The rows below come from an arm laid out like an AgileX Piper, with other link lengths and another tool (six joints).
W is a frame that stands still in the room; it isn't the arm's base.
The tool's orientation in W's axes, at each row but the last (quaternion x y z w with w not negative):
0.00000 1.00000 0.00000 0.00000
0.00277 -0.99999 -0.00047 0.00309
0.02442 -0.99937 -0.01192 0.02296
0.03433 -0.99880 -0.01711 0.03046
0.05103 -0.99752 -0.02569 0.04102
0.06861 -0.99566 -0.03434 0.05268
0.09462 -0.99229 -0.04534 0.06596
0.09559 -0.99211 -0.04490 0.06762
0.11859 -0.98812 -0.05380 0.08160
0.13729 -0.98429 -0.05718 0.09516
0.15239 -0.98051 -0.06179 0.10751
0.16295 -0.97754 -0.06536 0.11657
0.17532 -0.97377 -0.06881 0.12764
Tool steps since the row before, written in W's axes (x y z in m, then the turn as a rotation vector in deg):
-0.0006 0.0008 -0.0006 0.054 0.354 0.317
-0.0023 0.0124 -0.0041 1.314 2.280 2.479
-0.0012 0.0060 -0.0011 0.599 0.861 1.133
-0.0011 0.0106 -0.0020 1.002 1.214 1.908
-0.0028 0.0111 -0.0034 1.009 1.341 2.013
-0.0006 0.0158 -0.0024 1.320 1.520 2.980
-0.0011 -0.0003 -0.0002 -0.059 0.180 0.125
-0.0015 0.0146 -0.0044 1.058 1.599 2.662
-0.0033 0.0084 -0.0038 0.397 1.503 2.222
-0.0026 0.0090 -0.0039 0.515 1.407 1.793
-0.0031 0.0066 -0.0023 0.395 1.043 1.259
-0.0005 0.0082 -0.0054 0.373 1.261 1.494
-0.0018 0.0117 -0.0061 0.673 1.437 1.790
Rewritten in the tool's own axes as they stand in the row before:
0.0006 0.0008 0.0006 -0.054 0.354 -0.317
0.0022 0.0124 0.0041 -1.311 2.275 -2.485
0.0009 0.0060 0.0013 -0.589 0.859 -1.140
0.0002 0.0106 0.0024 -0.968 1.212 -1.927
0.0014 0.0111 0.0041 -0.980 1.343 -2.026
-0.0019 0.0155 0.0034 -1.215 1.552 -3.008
0.0011 -0.0001 0.0003 0.038 0.200 -0.101
-0.0020 0.0141 0.0057 -1.008 1.641 -2.656
0.0006 0.0084 0.0050 -0.416 1.642 -2.118
-0.0007 0.0087 0.0051 -0.574 1.460 -1.732
0.0004 0.0068 0.0035 -0.451 1.068 -1.219
-0.0034 0.0070 0.0061 -0.455 1.318 -1.420
-0.0039 0.0104 0.0074 -0.724 1.437 -1.770

